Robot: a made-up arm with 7 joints. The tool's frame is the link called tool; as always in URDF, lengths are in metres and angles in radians. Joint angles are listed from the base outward.
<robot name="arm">
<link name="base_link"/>
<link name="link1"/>
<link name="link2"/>
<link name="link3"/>
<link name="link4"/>
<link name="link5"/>
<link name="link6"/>
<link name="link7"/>
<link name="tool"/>
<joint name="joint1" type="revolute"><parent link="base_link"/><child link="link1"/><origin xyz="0 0 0.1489"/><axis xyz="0 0 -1"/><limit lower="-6.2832" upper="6.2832"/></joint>
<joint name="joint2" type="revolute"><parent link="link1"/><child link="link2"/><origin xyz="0 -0.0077 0.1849"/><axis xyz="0 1 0"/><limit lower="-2.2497" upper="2.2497"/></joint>
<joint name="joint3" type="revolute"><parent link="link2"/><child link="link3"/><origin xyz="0 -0.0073 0.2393"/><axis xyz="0 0 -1"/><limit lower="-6.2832" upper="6.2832"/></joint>
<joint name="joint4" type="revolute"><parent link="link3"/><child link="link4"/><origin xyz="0 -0.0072 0.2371"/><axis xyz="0 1 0"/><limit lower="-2.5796" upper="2.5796"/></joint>
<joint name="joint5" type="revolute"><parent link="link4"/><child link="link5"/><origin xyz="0 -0.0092 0.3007"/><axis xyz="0 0 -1"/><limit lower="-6.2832" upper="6.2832"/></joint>
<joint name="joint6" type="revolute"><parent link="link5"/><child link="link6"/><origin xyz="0 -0.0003 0.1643"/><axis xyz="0 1 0"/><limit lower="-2.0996" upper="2.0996"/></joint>
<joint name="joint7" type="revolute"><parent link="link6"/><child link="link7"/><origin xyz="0 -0.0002 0.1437"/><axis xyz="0 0 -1"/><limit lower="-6.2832" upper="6.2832"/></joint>
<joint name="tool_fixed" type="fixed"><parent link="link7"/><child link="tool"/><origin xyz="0 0 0" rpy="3.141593 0 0"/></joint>
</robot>
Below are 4 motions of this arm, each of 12 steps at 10 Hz.
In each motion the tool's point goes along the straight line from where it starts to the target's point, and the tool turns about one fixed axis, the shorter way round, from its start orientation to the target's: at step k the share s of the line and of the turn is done. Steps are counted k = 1, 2, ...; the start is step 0. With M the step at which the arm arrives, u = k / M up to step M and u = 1 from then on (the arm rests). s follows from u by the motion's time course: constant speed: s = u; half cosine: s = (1 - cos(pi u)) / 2; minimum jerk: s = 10 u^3 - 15 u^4 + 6 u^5.
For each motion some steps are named. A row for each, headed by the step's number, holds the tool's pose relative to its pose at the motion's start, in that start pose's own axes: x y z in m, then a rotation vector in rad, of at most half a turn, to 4 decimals.
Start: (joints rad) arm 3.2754 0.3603 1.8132 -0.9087 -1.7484 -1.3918 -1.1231
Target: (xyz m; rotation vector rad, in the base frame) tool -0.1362 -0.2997 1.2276 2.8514 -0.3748 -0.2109
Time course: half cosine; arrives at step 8
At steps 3, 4, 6, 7, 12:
3: -0.0351 -0.0061 -0.0472 0.0319 0.3046 -0.2891
4: -0.0569 -0.0099 -0.0765 0.0516 0.4934 -0.4683
6: -0.0971 -0.0168 -0.1306 0.0881 0.8424 -0.7994
7: -0.1094 -0.0190 -0.1472 0.0993 0.9493 -0.9009
12: -0.1137 -0.0197 -0.1530 0.1032 0.9869 -0.9366

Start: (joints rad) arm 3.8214 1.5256 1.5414 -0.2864 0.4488 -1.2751 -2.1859
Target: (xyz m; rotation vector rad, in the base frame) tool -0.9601 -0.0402 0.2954 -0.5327 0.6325 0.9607
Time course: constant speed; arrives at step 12
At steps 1, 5, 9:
1: 0.0001 -0.0209 -0.0302 -0.0155 -0.0381 0.0367
5: 0.0007 -0.1045 -0.1510 -0.0774 -0.1906 0.1836
9: 0.0013 -0.1881 -0.2717 -0.1393 -0.3430 0.3304

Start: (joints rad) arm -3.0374 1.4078 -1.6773 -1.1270 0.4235 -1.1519 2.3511
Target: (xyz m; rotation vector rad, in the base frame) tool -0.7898 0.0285 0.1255 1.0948 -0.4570 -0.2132
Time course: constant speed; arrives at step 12
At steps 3, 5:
3: 0.0683 0.0021 0.1581 -0.1626 0.0395 0.2345
5: 0.1138 0.0035 0.2635 -0.2710 0.0658 0.3908

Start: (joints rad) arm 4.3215 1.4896 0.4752 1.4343 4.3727 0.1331 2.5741
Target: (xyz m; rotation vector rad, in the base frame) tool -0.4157 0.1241 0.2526 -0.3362 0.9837 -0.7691
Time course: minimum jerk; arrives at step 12
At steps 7, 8, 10, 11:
7: -0.0889 -0.2991 0.4331 -0.6233 0.5289 -0.3385
8: -0.1075 -0.3617 0.5237 -0.7537 0.6395 -0.4094
10: -0.1312 -0.4416 0.6393 -0.9200 0.7807 -0.4997
11: -0.1353 -0.4555 0.6595 -0.9490 0.8053 -0.5155

